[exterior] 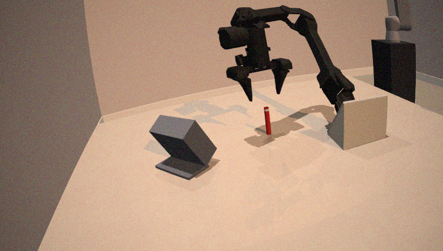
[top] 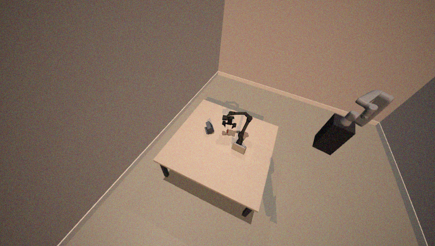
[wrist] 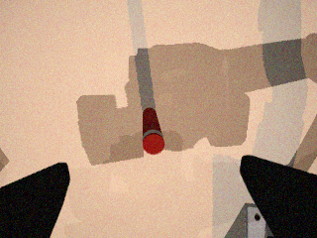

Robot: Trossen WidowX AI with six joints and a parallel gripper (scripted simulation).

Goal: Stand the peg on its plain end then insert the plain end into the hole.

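Right now my gripper tip is 5 cm above the red peg. From my gripper tip the other things lie so: grey sloped panel (23 cm ahead, 11 cm to the left, 4 cm below); panel foot plate (25 cm ahead, 13 cm to the left, 11 cm below).
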